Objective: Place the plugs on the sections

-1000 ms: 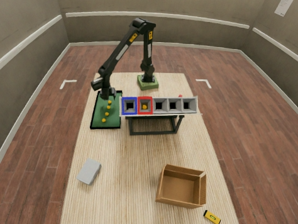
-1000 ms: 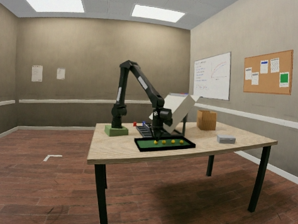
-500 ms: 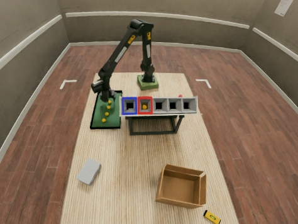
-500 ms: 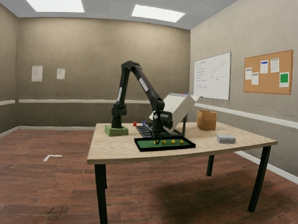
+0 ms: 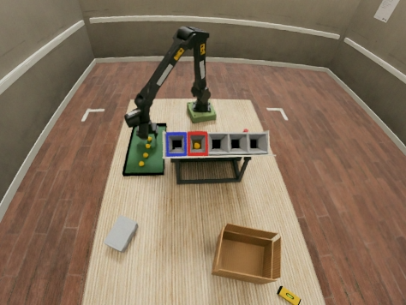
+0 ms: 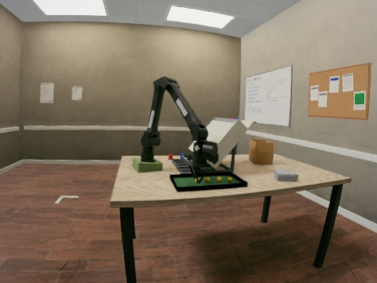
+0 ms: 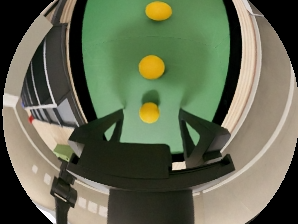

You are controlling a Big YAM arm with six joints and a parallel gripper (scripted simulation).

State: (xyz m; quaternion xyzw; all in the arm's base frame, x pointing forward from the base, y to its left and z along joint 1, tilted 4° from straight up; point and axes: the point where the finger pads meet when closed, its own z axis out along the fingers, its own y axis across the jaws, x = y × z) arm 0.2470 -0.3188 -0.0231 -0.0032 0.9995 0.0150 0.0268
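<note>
Now: the green marble tray 60 mm ahead of my hand, 10 mm to the right of it and 10 mm below it. Also, from my hand: yellow level 820 mm ahead, 580 mm to the left, 10 mm below; white cover 320 mm to the left, 190 mm above, 180 mm ahead; grey block 550 mm ahead, 60 mm to the right.
</note>
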